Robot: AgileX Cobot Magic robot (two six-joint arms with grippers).
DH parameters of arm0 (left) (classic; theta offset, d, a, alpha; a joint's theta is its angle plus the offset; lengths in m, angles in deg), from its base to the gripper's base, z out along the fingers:
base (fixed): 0 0 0 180
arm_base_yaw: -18.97 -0.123 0 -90
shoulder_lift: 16.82 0 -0.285 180
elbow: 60.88 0 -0.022 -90
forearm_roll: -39.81 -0.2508 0 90
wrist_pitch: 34.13 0 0.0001 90
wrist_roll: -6.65 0.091 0 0
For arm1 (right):
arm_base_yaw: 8.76 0.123 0 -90
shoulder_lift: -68.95 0 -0.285 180
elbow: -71.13 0 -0.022 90
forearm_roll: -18.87 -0.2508 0 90
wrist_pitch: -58.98 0 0.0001 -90
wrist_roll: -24.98 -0.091 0 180
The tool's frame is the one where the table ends.
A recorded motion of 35 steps. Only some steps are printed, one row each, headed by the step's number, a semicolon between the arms.
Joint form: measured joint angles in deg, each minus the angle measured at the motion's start. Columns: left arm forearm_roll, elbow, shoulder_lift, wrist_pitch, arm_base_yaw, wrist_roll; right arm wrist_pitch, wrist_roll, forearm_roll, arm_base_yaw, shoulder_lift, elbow.
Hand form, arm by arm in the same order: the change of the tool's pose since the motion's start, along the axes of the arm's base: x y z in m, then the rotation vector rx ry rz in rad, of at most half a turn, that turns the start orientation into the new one. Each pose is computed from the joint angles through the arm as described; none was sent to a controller.
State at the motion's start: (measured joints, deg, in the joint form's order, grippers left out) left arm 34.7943 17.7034 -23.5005 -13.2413 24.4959 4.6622; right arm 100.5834 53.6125 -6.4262 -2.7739 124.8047 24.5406
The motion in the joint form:
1: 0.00 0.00 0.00 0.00 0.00 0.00; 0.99 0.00 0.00 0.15 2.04 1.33
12: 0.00 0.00 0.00 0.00 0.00 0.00; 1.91 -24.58 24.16 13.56 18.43 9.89
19: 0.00 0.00 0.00 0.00 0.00 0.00; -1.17 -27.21 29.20 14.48 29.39 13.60
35: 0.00 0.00 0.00 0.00 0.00 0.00; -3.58 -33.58 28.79 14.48 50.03 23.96
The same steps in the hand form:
1: 0.0000 0.0000 0.0000 0.0000 0.0000 0.0000; 0.0058 0.0015 0.0010 -0.0013 0.0280 0.0098
12: 0.0000 0.0000 0.0000 0.0000 0.0000 0.0000; 0.0510 0.0287 -0.0123 -0.2269 0.2001 0.0015
19: 0.0000 0.0000 0.0000 0.0000 0.0000 0.0000; 0.0862 0.0397 -0.0352 -0.3101 0.2457 0.0103
35: 0.0000 0.0000 0.0000 0.0000 0.0000 0.0000; 0.1500 0.0641 -0.0885 -0.3043 0.3998 -0.0758

